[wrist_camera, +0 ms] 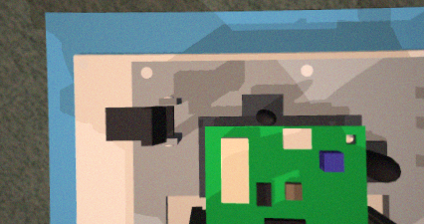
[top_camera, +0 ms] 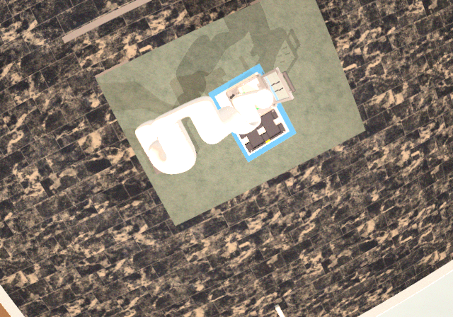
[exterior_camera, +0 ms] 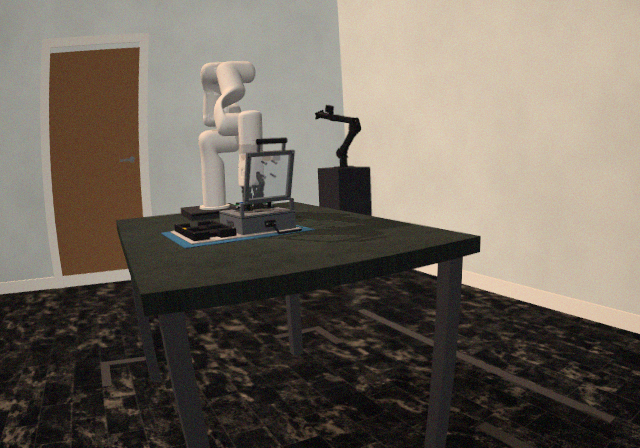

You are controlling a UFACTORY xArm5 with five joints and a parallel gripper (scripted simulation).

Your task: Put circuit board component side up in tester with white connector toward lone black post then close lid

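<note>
My gripper is now right at the green circuit board. Also, from my hand: clear lid: 120 mm ahead, 100 mm above; dark nest: 10 mm to the left, 10 mm below, 10 mm ahead; black block: 60 mm to the left, 60 mm behind, 10 mm above.
</note>
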